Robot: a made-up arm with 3 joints.
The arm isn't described. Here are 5 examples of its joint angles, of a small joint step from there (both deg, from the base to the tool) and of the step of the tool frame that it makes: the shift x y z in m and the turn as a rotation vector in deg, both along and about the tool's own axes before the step.
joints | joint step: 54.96 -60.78 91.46 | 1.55 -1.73 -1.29
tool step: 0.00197 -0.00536 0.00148 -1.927 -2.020 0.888
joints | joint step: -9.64 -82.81 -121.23 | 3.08 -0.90 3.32
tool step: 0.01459 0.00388 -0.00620 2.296 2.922 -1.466
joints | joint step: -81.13 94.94 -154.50 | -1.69 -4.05 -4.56
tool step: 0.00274 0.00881 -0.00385 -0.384 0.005 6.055
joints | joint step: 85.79 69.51 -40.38 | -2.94 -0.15 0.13
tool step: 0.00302 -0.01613 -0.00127 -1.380 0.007 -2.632
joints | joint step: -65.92 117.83 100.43 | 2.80 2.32 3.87
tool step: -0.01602 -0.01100 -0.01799 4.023 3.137 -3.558
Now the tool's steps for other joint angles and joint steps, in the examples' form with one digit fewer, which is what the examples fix.
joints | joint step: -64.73 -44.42 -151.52 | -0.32 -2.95 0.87
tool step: -0.0034 -0.0012 -0.0004 2.95 -1.20 0.97
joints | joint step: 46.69 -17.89 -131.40 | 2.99 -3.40 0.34
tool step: 0.0107 0.0142 0.0065 1.01 0.58 4.15
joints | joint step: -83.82 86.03 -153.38 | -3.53 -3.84 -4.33
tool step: 0.0021 0.0120 -0.0166 0.28 1.87 6.27
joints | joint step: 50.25 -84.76 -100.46 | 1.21 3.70 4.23
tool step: 0.0025 -0.0004 -0.0054 0.03 -1.20 -4.73
